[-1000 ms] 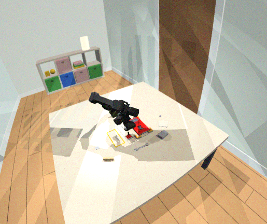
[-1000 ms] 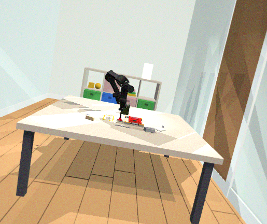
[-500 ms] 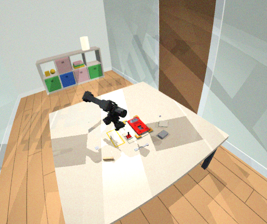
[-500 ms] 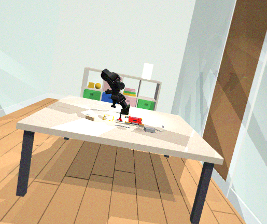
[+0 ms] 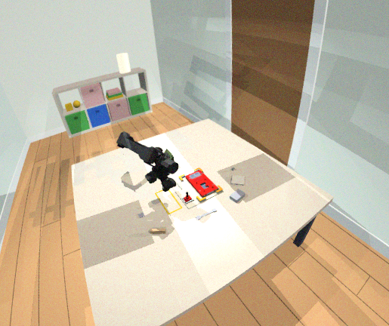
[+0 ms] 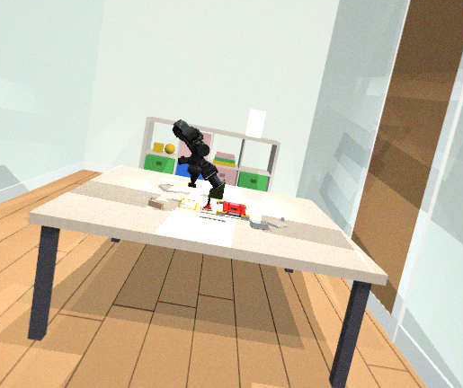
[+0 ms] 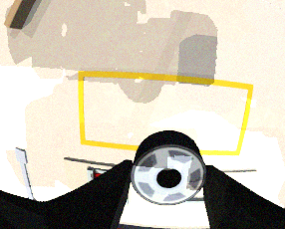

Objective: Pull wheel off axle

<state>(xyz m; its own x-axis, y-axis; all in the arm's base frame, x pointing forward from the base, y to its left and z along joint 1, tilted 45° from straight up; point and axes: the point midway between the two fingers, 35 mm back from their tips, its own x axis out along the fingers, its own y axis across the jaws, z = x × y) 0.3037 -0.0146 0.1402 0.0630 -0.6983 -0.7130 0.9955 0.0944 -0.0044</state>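
The axle lies 5 cm ahead of my gripper tip, 9 cm to the left of it and 6 cm below it. From my gripper tip the other things lie so: white piece 7 cm ahead, 43 cm to the left, 9 cm below; wooden block 18 cm ahead, 12 cm to the right, 8 cm below; wheel right at my gripper tip.
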